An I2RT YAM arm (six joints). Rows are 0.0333 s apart.
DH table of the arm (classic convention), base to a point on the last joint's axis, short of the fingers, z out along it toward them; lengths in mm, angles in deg. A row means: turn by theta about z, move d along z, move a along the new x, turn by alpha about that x. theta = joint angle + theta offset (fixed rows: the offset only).
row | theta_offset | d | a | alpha
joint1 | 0 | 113.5 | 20 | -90
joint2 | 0 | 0 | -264 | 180
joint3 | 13.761 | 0 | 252.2 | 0
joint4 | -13.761 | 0 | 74 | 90
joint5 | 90 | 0 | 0 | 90
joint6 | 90 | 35.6 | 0 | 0
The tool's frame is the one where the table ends.
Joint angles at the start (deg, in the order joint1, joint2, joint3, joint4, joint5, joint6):
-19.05 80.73 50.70 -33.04 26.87 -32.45
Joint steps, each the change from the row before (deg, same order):
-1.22 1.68 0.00 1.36 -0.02 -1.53
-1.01 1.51 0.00 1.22 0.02 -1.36
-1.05 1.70 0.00 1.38 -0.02 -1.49
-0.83 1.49 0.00 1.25 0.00 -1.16
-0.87 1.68 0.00 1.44 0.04 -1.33
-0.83 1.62 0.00 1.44 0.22 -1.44
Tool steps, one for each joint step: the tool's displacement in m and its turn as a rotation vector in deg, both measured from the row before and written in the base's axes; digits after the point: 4 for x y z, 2 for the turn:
0.0024 -0.0070 -0.0062 -0.22 1.15 0.01
0.0020 -0.0060 -0.0057 -0.20 1.04 0.07
0.0022 -0.0064 -0.0066 -0.16 1.13 0.15
0.0019 -0.0052 -0.0058 -0.12 0.88 0.10
0.0020 -0.0057 -0.0067 -0.17 0.99 0.18
0.0017 -0.0056 -0.0065 -0.34 1.07 0.23

